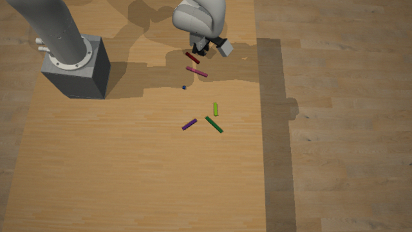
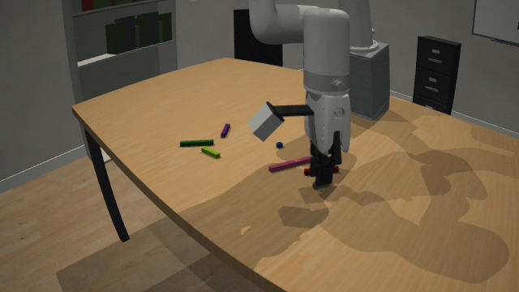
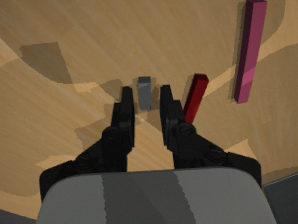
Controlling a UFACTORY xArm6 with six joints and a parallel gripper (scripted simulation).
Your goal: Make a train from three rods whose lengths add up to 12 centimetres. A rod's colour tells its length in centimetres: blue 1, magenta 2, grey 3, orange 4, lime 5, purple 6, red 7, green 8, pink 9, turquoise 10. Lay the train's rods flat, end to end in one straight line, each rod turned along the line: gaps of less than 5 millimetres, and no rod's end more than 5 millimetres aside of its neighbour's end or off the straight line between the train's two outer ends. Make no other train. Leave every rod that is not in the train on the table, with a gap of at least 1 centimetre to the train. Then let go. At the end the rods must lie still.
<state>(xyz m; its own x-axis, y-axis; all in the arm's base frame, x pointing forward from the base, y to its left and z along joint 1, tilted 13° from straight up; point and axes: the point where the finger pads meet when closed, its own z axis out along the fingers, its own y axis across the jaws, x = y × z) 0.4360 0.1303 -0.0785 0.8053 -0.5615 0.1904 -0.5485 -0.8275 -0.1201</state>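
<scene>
The grey rod is 30 mm below my hand. From my hand the other things lie so: pink rod (90 mm to the right, 30 mm below, 20 mm behind); blue rod (160 mm to the right, 70 mm behind, 30 mm below); red rod (40 mm behind, 30 mm below, 20 mm to the right).
</scene>
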